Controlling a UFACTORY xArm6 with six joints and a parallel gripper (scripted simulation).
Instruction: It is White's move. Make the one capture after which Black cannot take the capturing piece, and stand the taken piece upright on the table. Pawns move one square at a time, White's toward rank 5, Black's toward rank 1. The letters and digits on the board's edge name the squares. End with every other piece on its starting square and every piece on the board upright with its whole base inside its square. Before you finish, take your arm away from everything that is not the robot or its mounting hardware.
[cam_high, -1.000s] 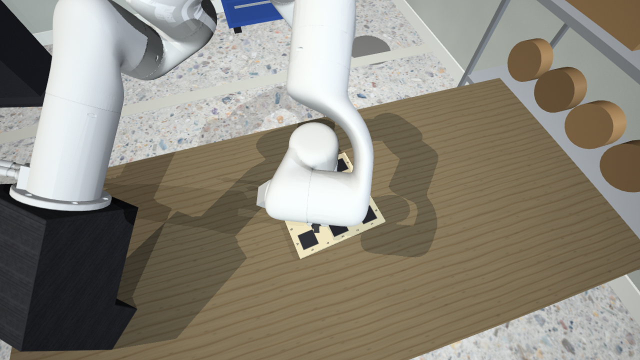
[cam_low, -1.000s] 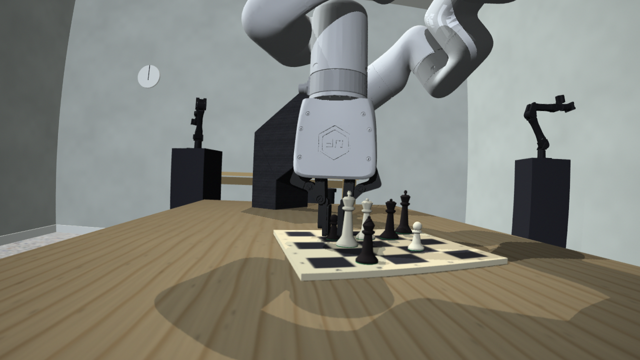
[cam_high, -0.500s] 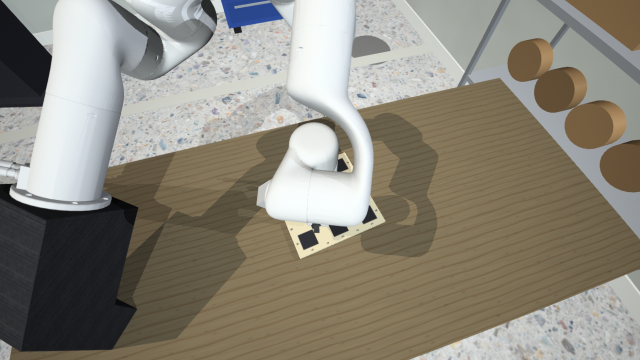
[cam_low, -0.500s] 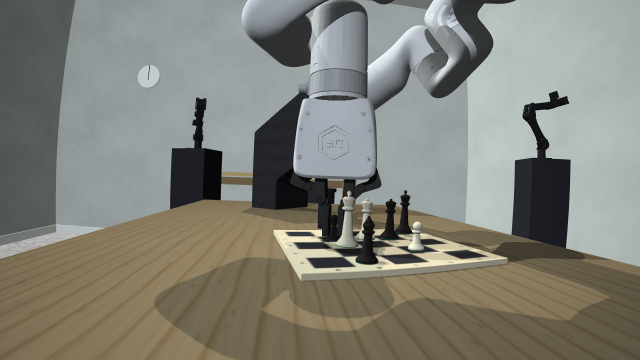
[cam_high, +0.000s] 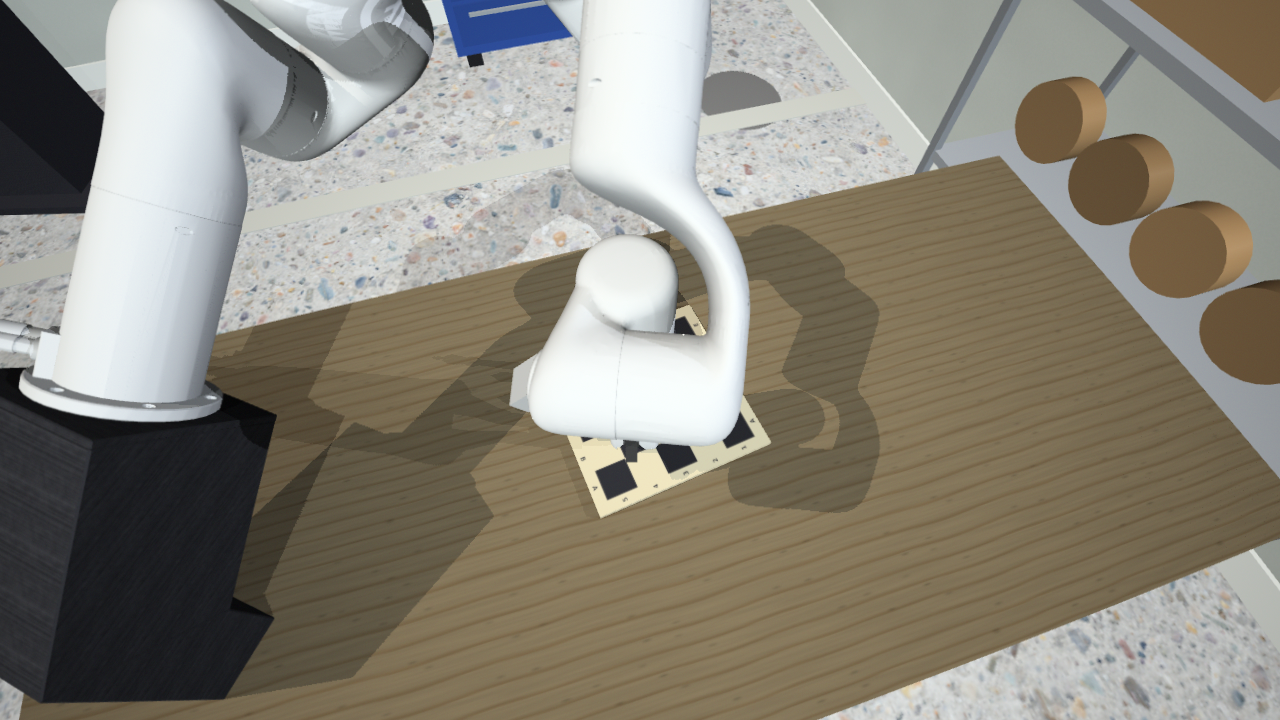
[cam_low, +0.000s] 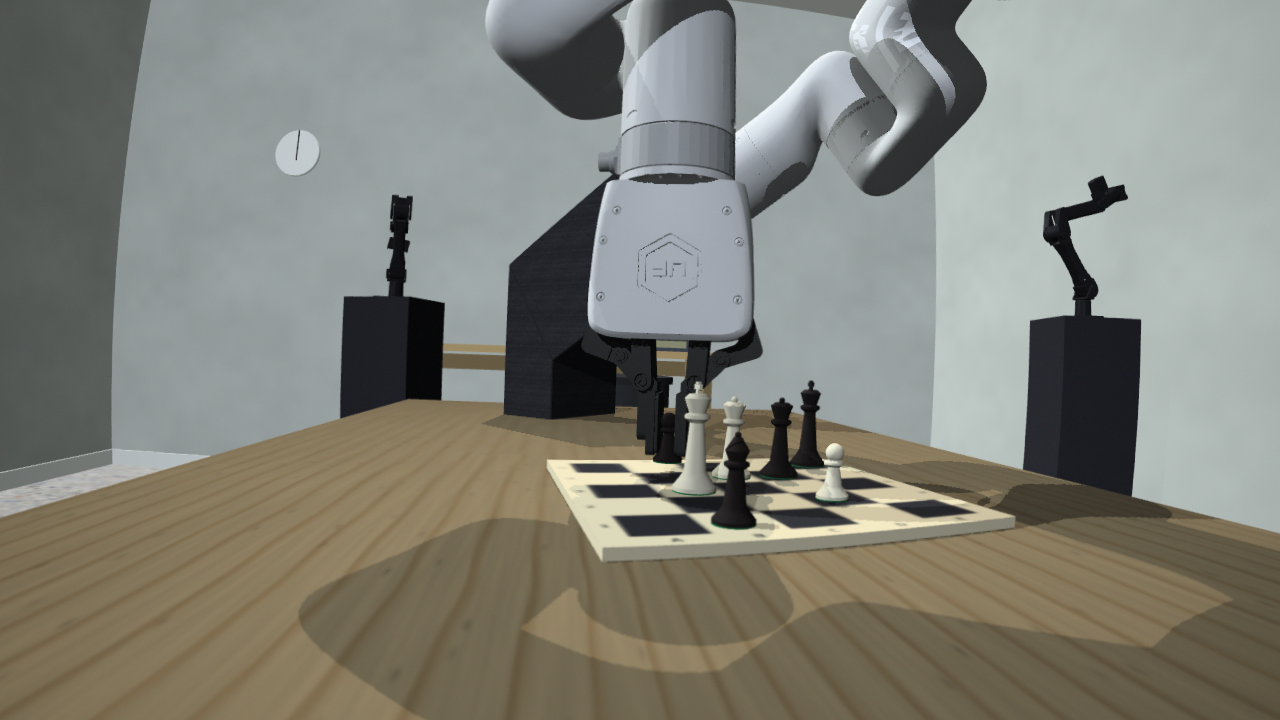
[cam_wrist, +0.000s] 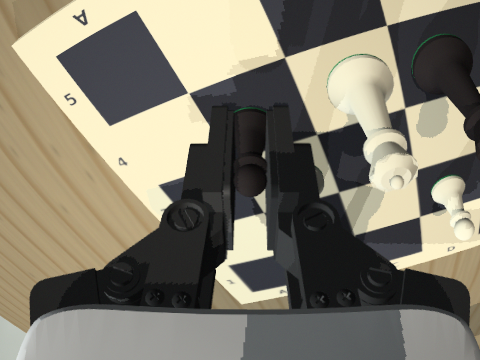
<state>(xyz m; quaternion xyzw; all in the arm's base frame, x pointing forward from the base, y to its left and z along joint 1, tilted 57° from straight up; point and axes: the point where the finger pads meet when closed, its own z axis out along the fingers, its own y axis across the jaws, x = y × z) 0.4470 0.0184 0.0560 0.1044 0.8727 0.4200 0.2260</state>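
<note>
My gripper is now 4 cm short of the white king and 2 cm to the right of it. Also, from my hand: black pawn 1 cm below; then white queen 4 cm to the left, 1 cm below, 1 cm behind; then chessboard 5 cm to the left, 4 cm below, 2 cm ahead.
</note>
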